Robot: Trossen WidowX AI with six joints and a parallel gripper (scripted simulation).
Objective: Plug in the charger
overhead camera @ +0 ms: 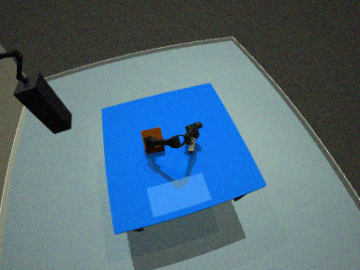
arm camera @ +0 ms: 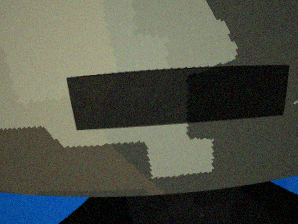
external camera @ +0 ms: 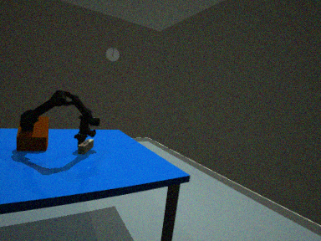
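The black two-prong charger is 1 cm ahead of my gripper tip, 1 cm to the right of it and 1 cm above it.
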